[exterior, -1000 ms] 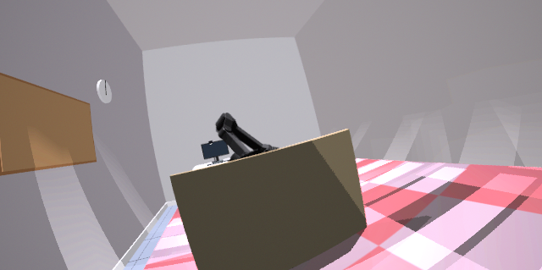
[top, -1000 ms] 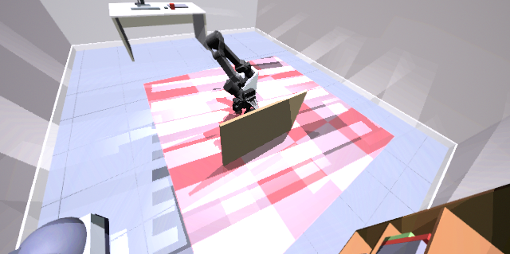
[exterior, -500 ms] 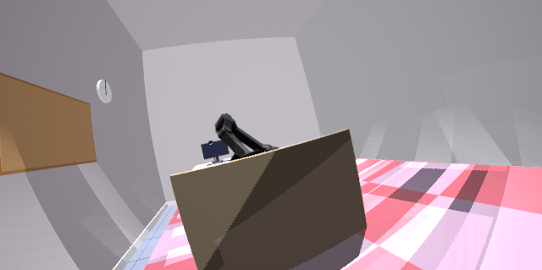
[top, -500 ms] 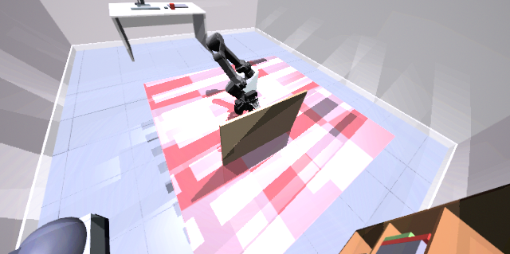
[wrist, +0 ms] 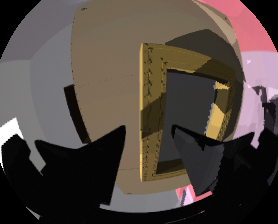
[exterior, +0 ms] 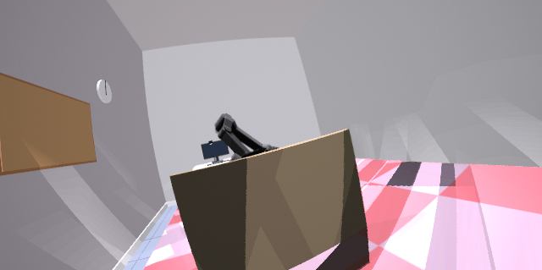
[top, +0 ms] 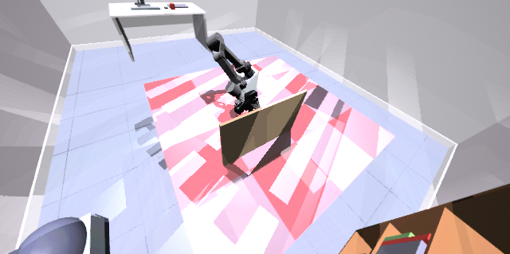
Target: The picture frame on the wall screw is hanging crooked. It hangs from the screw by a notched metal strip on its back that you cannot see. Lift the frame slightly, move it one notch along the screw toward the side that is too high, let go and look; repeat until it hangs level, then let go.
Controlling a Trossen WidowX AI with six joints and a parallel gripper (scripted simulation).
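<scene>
Now: gripper tip 50 mm above the picture frame, 10 mm to the right of it and 10 mm short of it. Also, from my gripper tip: wall panel 60 mm below, 20 mm to the left, 20 mm ahead.
</scene>
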